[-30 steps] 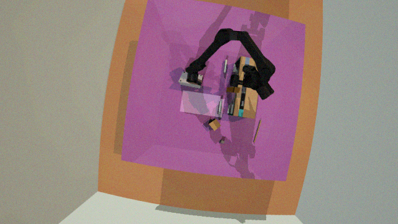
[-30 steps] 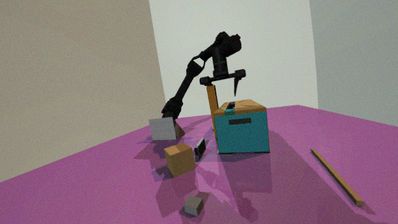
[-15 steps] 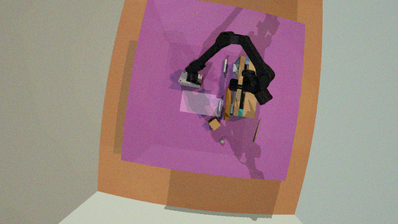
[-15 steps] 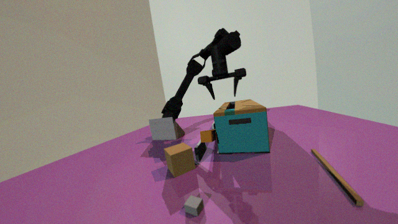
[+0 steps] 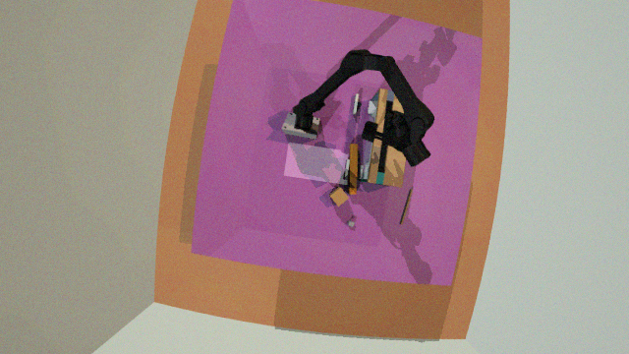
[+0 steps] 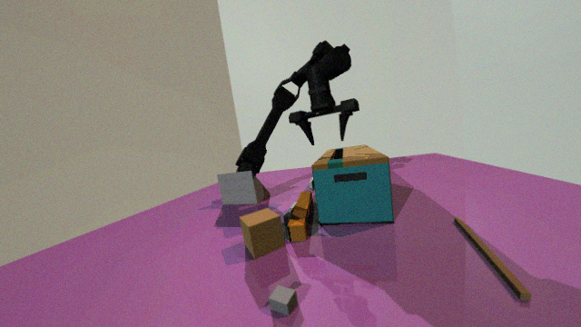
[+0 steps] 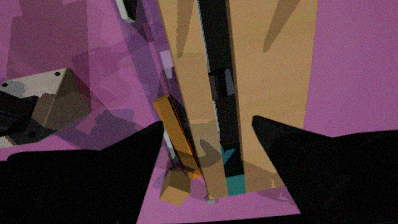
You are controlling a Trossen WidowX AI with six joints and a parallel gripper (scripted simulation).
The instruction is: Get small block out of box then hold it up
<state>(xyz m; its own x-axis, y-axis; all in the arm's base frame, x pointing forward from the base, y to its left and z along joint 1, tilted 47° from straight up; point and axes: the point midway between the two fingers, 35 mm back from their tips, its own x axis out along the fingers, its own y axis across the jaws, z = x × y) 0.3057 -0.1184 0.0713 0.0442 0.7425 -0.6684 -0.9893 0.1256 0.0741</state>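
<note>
Now: the orange bar 70 mm behind my gripper tip, 120 mm to the right of it and 150 mm below it. The rest, counted from my gripper tip: thin wooden stick: 220 mm ahead, 250 mm to the right, 160 mm below; then grey block: 30 mm behind, 360 mm to the right, 160 mm below.
</note>
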